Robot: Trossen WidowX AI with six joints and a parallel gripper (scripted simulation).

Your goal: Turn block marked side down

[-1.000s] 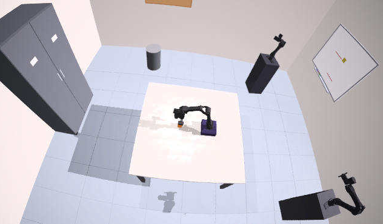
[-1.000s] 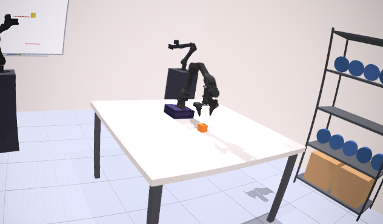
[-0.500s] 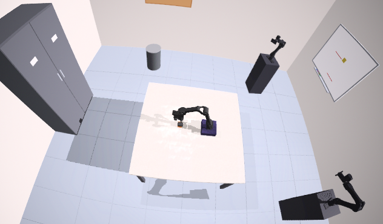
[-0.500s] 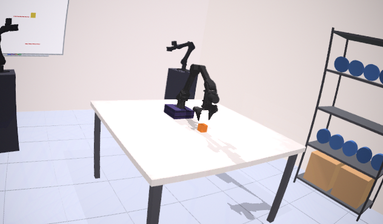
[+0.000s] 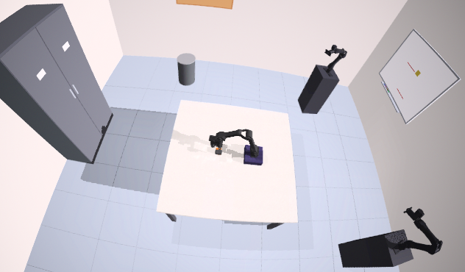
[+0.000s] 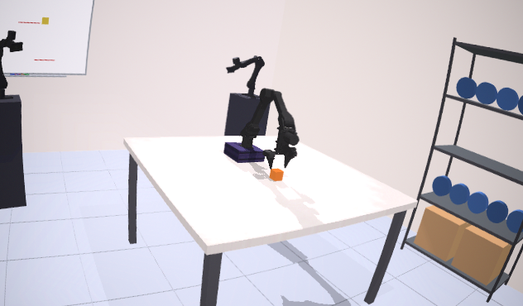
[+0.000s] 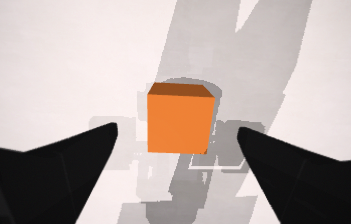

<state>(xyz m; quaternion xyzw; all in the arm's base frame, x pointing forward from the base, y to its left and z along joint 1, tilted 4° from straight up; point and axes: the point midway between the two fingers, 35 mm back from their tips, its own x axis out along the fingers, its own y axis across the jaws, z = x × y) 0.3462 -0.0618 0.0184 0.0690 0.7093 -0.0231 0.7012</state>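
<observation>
Now: the orange block 10 mm behind my gripper tip and 30 mm below it.
</observation>
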